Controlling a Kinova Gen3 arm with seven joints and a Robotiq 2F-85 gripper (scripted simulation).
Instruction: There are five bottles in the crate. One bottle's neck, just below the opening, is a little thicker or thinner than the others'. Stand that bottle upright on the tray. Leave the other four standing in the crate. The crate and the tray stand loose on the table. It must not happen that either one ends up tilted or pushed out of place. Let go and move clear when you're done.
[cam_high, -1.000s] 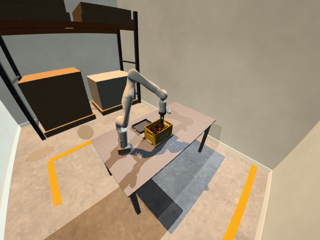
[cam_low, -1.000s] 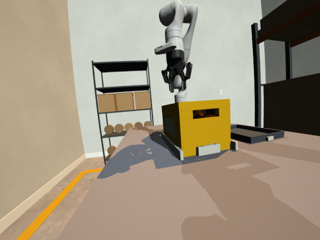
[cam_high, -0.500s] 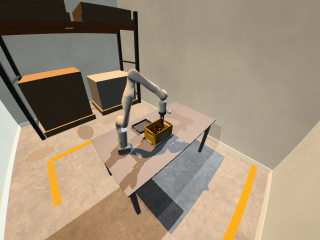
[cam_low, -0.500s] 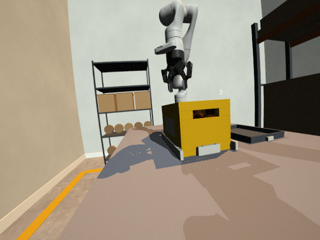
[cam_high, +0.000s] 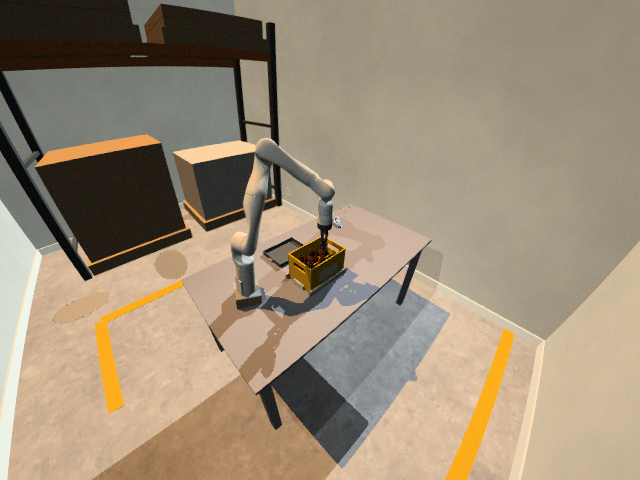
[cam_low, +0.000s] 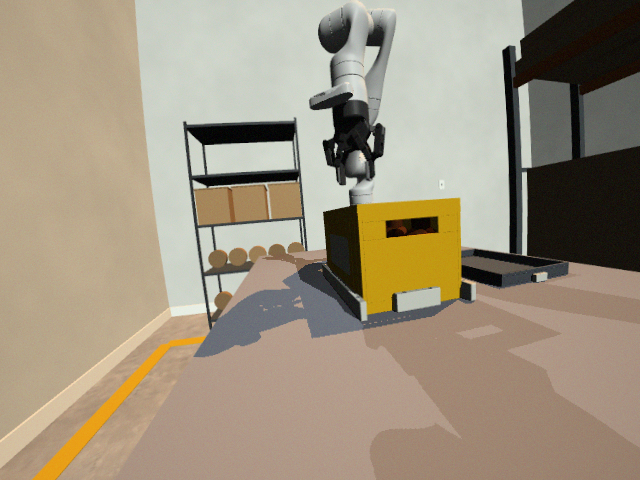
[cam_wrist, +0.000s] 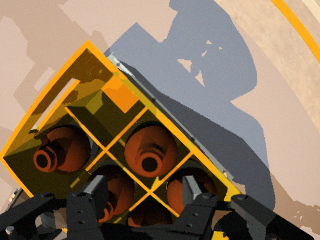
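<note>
Right now the yellow crate is 16 cm below my hand and 4 cm to the left of it. From my hand the other things lie so: dark tray: 33 cm to the left, 23 cm below; then brown bottle: 15 cm below, 9 cm behind.
</note>
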